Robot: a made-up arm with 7 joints.
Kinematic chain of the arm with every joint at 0, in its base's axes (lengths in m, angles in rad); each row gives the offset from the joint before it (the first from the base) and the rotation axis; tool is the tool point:
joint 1: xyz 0 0 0 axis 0 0.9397 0.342
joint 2: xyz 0 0 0 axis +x
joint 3: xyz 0 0 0 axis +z
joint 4: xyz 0.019 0 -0.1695 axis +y
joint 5: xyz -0.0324 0 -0.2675 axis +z
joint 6: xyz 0 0 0 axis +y
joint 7: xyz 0 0 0 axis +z
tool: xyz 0 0 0
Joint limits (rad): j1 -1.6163..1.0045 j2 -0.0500..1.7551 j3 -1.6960..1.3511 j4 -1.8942..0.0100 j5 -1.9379..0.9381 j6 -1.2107..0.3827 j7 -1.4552..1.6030
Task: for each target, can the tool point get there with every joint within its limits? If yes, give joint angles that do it. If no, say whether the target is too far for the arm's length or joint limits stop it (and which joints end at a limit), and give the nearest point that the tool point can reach.
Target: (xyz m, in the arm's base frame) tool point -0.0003 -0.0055 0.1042
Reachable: no: joint limits stop it (at a limit: joint 1, joint 2, joint 4) | nearest point 0.0037 0.0102 0.3053 | short by 0.202 m
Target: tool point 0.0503 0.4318 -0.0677
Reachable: yes | joints -0.0513 1.3278 0.7443 -0.2492 0.5667 -0.7702 -0.0495
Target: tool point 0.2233 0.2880 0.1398
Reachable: yes | joints -0.1649 1.4957 0.5133 -1.2197 0.2519 0.1364 0.4876
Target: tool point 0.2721 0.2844 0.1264
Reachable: yes | joints -0.7550 1.5494 -0.2164 -0.9511 -0.6288 -0.1429 1.0972
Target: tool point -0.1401 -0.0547 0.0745
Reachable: no: joint limits stop it (at a limit: joint 1, joint 2, joint 4) | nearest point -0.2137 0.0881 0.1997 | short by 0.204 m
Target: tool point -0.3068 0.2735 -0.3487
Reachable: no: too far | nearest point -0.2505 0.2233 -0.2847 | short by 0.099 m
